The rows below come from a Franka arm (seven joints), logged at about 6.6 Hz.
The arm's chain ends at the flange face. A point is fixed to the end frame.
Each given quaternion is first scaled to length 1.
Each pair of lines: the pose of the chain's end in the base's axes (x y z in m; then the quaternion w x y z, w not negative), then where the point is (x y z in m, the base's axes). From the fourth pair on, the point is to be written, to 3 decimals.
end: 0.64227 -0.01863 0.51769 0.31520 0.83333 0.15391 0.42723
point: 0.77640 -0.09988 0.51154
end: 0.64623 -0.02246 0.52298 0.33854 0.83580 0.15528 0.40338
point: 0.77732 -0.10845 0.51595
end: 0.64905 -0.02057 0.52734 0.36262 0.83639 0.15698 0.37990
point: 0.77702 -0.11114 0.52027
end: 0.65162 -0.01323 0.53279 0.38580 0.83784 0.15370 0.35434
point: 0.775 -0.109 0.525
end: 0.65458 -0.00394 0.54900 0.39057 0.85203 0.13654 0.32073
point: 0.772 -0.108 0.535
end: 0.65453 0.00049 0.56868 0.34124 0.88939 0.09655 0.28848
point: 0.762 -0.108 0.534
